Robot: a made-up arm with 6 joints.
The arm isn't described. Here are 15 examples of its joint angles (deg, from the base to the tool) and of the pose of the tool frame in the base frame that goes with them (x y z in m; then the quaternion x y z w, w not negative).
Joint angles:
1: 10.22 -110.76 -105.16 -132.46 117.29 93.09
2: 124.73 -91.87 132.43 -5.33 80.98 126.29
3: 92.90 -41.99 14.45 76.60 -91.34 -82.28
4: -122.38 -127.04 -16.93 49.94 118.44 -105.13
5: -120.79 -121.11 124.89 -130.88 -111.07 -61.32
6: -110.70 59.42 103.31 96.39 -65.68 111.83
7: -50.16 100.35 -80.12 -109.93 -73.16 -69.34
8: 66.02 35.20 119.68 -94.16 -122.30 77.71
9: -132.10 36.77 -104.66 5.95 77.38 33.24
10: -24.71 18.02 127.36 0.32 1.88 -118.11
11: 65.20 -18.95 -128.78 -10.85 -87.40 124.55
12: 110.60 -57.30 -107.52 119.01 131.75 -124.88
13: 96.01 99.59 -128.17 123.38 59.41 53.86
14: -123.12 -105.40 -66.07 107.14 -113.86 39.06
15: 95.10 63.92 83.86 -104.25 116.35 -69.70
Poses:
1: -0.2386 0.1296 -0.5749 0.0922 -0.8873 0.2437 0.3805
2: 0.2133 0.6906 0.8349 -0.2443 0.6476 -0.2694 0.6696
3: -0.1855 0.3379 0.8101 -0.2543 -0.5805 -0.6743 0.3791
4: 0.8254 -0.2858 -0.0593 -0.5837 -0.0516 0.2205 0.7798
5: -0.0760 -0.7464 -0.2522 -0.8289 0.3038 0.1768 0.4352
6: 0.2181 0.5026 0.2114 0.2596 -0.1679 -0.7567 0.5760
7: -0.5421 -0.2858 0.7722 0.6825 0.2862 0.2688 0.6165
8: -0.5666 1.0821 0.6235 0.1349 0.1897 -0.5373 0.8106
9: 0.2909 -1.0677 -0.2535 0.1663 -0.3309 0.7797 0.5049
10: -0.5893 -0.0623 0.1918 0.6040 0.6596 0.3555 0.2715
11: 0.1738 0.9372 0.5515 -0.3394 0.8746 -0.3053 0.1634
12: 0.3003 1.0793 0.0039 -0.1718 0.2440 0.7823 0.5467
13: -0.3377 1.3472 0.8864 -0.1349 0.5857 -0.0005 0.7992
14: 1.4457 -0.8797 -0.0772 0.1685 0.4251 -0.8892 0.0140
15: -0.0130 0.7610 0.2615 -0.3149 -0.6332 0.3866 0.5920
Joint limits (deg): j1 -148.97..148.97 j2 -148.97..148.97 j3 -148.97..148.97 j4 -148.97..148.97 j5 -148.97..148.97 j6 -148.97..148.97
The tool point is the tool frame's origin. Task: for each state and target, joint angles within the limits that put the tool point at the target. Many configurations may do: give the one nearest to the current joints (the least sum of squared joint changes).
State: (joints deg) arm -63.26 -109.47 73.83 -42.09 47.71 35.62
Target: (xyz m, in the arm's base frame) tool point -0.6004 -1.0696 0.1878
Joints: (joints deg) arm -52.53 -115.29 80.52 -77.62 37.66 41.39
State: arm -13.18 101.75 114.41 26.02 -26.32 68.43
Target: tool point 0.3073 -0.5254 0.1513
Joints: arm -0.46 126.84 112.25 69.73 -27.89 84.19
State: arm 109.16 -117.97 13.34 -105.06 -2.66 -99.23
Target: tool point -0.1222 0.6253 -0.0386
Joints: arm 74.83 -107.96 11.94 -86.63 2.69 -105.96
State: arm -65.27 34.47 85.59 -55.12 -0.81 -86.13
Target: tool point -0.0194 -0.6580 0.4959
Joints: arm -90.09 22.73 115.26 -60.24 11.30 -87.22
